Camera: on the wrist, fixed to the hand. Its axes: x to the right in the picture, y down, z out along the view.
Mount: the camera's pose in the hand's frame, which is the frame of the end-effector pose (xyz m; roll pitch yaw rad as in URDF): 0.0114 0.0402 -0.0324 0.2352 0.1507 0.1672
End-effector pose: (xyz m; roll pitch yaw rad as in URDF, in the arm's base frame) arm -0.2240 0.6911 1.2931 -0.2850 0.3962 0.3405
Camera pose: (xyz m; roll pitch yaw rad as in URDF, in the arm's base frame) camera -0.2394 0.7169 1.2496 0.0035 0.5845 0.4797
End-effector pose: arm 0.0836 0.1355 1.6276 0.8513 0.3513 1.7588
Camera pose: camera 0.0311 0.1395 1.6320 1.1514 0.3175 1.9940
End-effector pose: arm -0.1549 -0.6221 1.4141 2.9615 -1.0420 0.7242
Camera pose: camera -0.1535 -0.6659 1.4437 -2.7562 -1.1974 0.3451
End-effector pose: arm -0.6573 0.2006 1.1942 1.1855 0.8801 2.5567
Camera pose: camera -0.7044 0.1777 1.2014 1.6150 0.7618 2.8381
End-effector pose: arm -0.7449 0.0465 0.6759 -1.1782 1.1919 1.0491
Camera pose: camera -0.7531 0.0030 0.6470 -1.3694 1.3873 0.6210
